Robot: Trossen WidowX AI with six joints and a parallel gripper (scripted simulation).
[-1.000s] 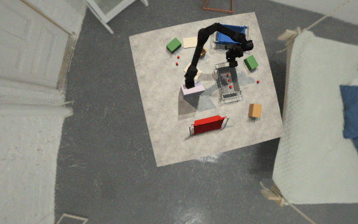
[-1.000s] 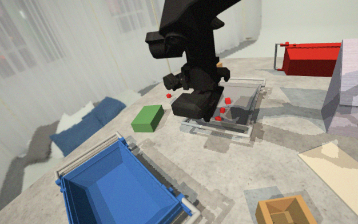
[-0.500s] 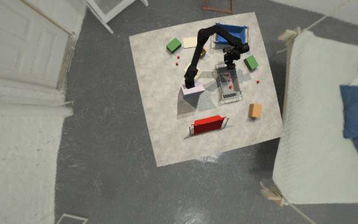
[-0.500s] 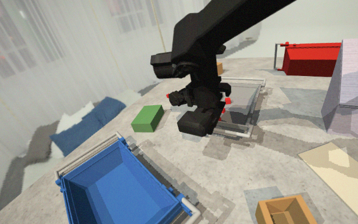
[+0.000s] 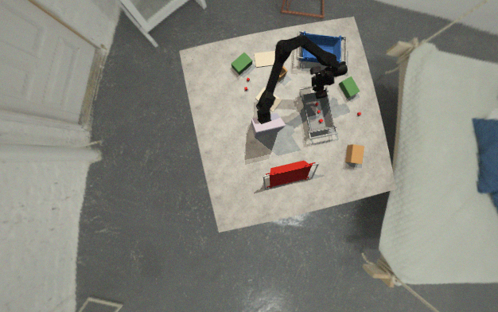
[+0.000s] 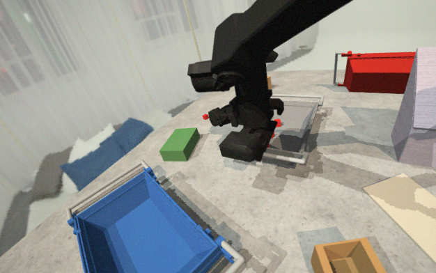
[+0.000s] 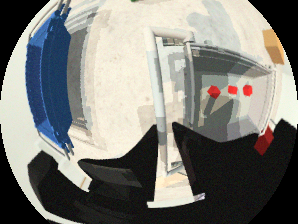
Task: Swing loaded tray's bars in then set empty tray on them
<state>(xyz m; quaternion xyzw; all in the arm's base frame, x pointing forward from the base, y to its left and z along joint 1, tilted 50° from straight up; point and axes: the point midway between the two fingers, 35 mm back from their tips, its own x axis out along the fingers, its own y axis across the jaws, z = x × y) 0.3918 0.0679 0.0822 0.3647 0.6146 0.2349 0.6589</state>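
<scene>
The red tray is 47 cm to the right of my gripper tip, 35 cm behind it and 2 cm above it. The rest, counted from my gripper tip: small brown box (18 cm to the left, 16 cm behind, 4 cm below).
</scene>
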